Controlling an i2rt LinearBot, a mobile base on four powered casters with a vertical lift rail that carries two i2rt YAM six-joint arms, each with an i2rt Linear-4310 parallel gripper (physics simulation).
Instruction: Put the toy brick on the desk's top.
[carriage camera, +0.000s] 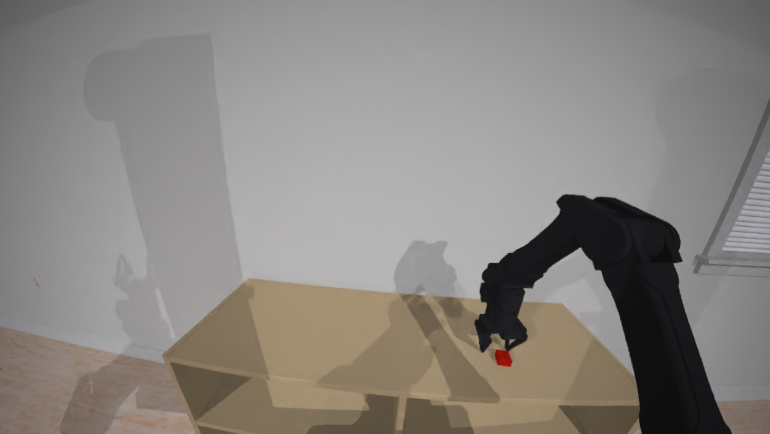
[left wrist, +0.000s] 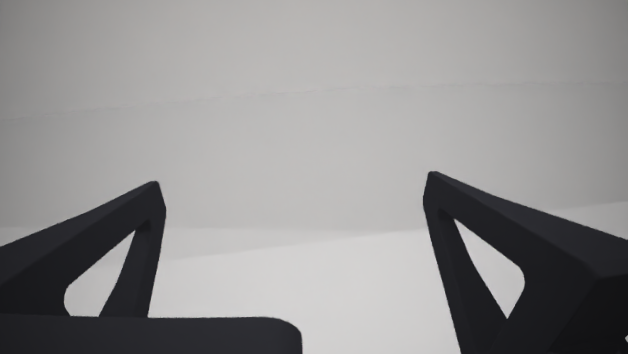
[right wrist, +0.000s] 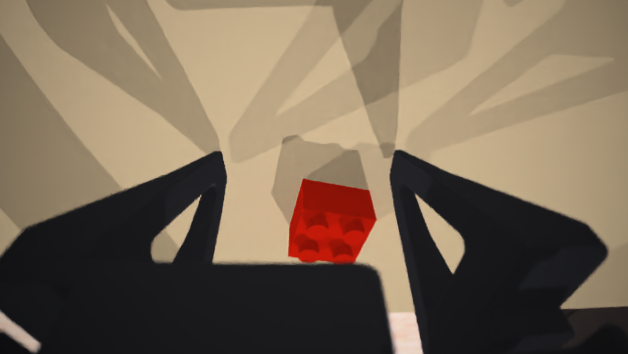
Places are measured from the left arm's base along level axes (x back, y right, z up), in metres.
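Pixels of known places: left gripper, between the fingertips: (left wrist: 294, 191); right gripper, between the fingertips: (carriage camera: 494, 350) (right wrist: 308, 163).
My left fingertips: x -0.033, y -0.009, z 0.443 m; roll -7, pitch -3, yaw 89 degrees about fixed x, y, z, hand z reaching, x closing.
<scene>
For each thing: its middle in the pictures, then the offset to it from my left fingertips. "pt": a spot on its surface instead. Level surfaces: height alone.
- red toy brick, middle of its body: (right wrist: 329, 227) (carriage camera: 503, 357) dz -0.530, dx -0.319, dy +0.704 m
- desk, height of its surface: dz -0.542 m
- window, a spot on its surface: (carriage camera: 749, 215) pt dz -0.150, dx -0.516, dy +1.745 m
- Pinkish floor, height of its surface: dz -1.151 m
A red toy brick (carriage camera: 503, 358) (right wrist: 332, 225) with studs rests on the light wooden top of the desk (carriage camera: 323, 334) (right wrist: 565, 200), right of the middle in the carriage view. My right gripper (carriage camera: 495, 350) (right wrist: 308, 163) is open and points down just above the desk's top. In the right wrist view the brick shows between the two fingers, nearer the palm edge than the fingertips, with a gap on each side; its lower end meets the palm's outline. My left gripper (left wrist: 294, 191) is open and empty, facing a pale wall.
Open compartments (carriage camera: 301, 412) lie below the desk's front edge. A grey wall (carriage camera: 350, 134) stands behind the desk. A window (carriage camera: 749, 215) is at the right edge. Pinkish floor (carriage camera: 32, 372) shows at the lower left. Arm shadows fall on the desk's top and wall.
</scene>
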